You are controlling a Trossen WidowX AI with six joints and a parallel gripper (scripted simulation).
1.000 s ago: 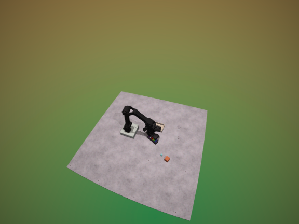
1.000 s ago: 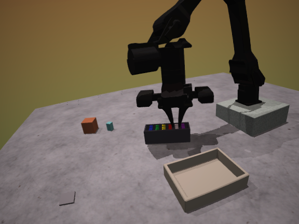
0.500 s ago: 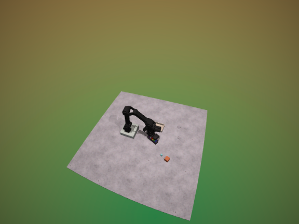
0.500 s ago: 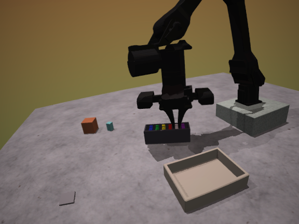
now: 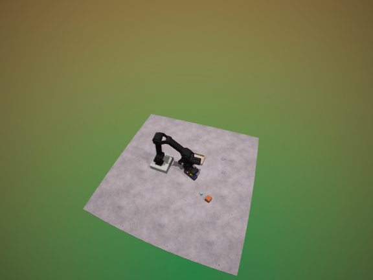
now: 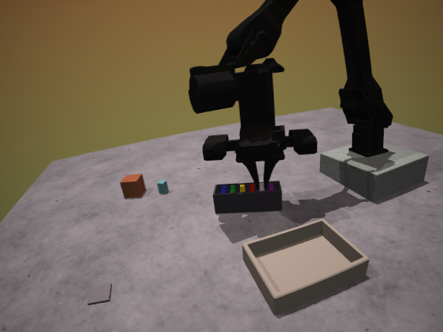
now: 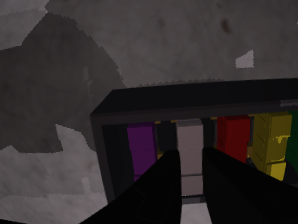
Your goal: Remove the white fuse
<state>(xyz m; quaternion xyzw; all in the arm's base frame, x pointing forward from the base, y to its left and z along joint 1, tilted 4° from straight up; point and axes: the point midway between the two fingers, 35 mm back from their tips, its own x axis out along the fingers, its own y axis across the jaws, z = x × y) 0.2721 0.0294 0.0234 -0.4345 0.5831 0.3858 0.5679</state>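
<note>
Now: the tray 10 mm ahead of my gripper tip, 170 mm to the left of it and 30 mm below it. Also, from my gripper tip: teal cube (180 mm ahead, 140 mm to the right, 20 mm below); then orange cube (250 mm ahead, 160 mm to the right, 20 mm below); then white fuse (10 mm below).
</note>
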